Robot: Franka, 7 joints.
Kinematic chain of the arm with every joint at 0, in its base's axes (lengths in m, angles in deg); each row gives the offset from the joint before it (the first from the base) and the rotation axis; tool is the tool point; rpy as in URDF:
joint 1: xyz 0 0 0.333 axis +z
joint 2: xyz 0 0 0 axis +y
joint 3: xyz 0 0 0.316 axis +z
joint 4: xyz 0.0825 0 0 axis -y
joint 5: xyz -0.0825 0 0.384 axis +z
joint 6: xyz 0 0 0 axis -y
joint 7: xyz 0.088 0 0 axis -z
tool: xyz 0 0 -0.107 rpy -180 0 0
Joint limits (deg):
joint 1: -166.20..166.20
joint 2: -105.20..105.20
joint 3: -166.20..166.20
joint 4: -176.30..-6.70
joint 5: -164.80..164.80
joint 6: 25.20..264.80
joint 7: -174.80..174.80
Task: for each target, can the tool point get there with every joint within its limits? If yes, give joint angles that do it. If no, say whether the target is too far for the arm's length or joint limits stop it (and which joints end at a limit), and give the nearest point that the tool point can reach.
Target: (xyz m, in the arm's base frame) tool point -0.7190 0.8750 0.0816
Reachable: no: too far | nearest point -0.5317 0.6471 0.1471 | short by 0.302 m
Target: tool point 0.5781 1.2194 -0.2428
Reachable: no: too far | nearest point 0.3380 0.7130 -0.0037 | short by 0.609 m
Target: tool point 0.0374 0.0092 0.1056
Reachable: yes | joints -83.12 54.70 6.10 -163.30 9.34 84.75 -17.04
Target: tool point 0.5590 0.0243 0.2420
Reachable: yes | joints 14.10 46.67 2.41 -95.08 103.27 244.14 138.71
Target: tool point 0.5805 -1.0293 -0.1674
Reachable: no: too far | nearest point 0.3881 -0.6881 -0.0015 | short by 0.425 m
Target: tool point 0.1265 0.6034 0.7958
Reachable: yes | joints 56.49 70.26 114.43 -46.91 108.02 67.15 69.80
